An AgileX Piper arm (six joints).
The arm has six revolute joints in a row. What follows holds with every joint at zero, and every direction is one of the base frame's.
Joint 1 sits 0.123 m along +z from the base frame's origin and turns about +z.
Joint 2 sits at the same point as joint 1 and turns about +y.
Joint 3 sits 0.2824 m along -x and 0.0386 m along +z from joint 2 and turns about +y.
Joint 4 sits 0.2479 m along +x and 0.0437 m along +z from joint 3 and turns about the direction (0.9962, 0, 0.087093).
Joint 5 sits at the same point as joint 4 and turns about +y.
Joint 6 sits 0.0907 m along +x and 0.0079 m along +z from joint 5 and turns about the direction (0.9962, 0, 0.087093).
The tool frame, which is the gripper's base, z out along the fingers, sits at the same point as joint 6; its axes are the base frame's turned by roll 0, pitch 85.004 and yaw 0 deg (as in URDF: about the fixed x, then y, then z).
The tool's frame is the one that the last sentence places.
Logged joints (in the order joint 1, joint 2, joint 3, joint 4, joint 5, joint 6), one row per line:
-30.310 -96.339 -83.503 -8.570 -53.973 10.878
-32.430 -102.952 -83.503 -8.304 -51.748 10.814
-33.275 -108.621 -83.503 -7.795 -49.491 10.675
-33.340 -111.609 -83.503 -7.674 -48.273 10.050
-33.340 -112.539 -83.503 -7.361 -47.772 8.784
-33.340 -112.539 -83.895 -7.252 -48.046 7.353
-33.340 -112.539 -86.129 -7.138 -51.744 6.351
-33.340 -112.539 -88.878 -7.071 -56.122 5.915
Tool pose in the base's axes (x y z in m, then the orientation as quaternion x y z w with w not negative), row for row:
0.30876 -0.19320 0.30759 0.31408 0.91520 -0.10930 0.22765
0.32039 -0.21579 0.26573 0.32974 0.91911 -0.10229 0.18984
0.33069 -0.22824 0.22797 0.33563 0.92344 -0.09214 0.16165
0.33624 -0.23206 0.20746 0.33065 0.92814 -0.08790 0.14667
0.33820 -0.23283 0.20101 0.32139 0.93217 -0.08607 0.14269
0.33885 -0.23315 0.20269 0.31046 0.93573 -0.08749 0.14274
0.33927 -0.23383 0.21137 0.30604 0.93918 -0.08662 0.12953
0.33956 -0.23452 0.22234 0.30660 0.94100 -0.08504 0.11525
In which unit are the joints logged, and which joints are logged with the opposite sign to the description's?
The joints are logged in degrees. Opposite sign: joint 2, joint 5.
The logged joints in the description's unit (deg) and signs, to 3 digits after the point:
-30.310 96.339 -83.503 -8.570 53.973 10.878
-32.430 102.952 -83.503 -8.304 51.748 10.814
-33.275 108.621 -83.503 -7.795 49.491 10.675
-33.340 111.609 -83.503 -7.674 48.273 10.050
-33.340 112.539 -83.503 -7.361 47.772 8.784
-33.340 112.539 -83.895 -7.252 48.046 7.353
-33.340 112.539 -86.129 -7.138 51.744 6.351
-33.340 112.539 -88.878 -7.071 56.122 5.915

